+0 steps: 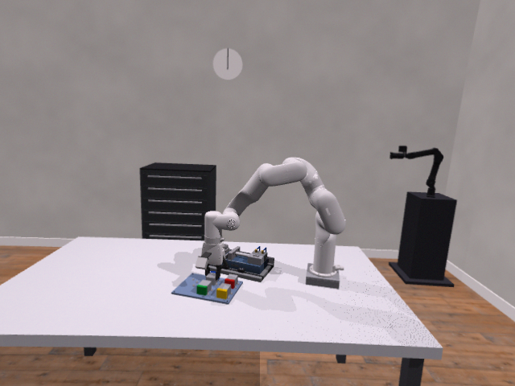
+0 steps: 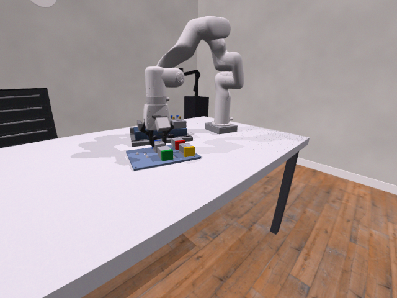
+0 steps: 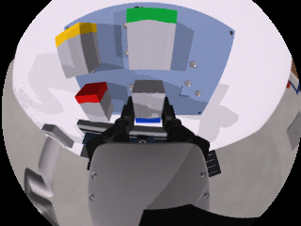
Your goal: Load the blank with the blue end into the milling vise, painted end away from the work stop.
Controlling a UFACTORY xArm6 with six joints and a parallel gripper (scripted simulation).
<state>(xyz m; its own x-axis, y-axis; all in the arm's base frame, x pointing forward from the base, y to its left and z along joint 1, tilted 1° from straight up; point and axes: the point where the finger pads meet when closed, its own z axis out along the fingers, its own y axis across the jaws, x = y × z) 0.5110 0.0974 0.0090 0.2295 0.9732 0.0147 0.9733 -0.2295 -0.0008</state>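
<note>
My gripper is now 4 cm to the right of the infeed plate, 4 cm above it and 1 cm short of it. Round my hand: blue-ended blank 2 cm below; green-ended blank 9 cm to the left, 2 cm below, 2 cm ahead; red-ended blank 9 cm behind, 2 cm to the left, 2 cm below.
</note>
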